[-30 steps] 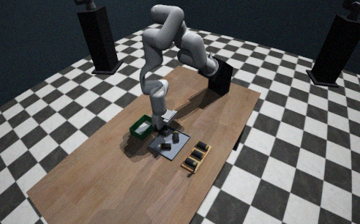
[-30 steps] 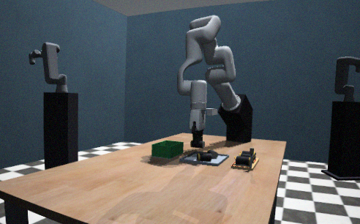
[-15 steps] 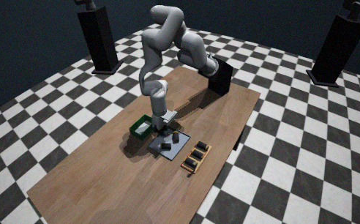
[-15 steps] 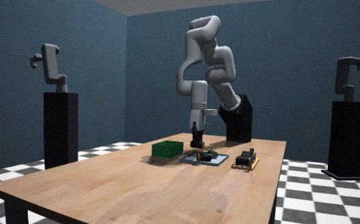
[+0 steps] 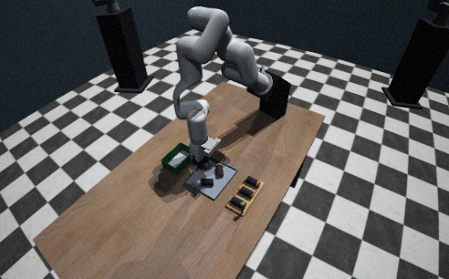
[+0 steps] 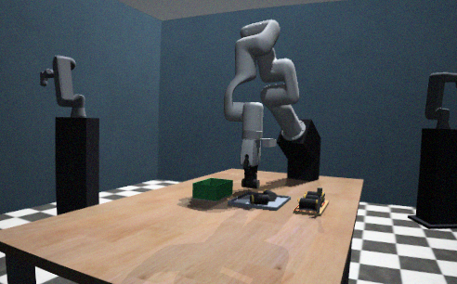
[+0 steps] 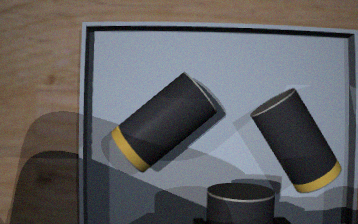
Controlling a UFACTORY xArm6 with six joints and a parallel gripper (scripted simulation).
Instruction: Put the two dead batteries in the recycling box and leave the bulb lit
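Right now my hand is 80 mm above the grey tray, 40 mm to the right of it and 20 mm short of it. From my hand the other things lie so: green recycling box 140 mm to the right, 60 mm below, 50 mm behind.
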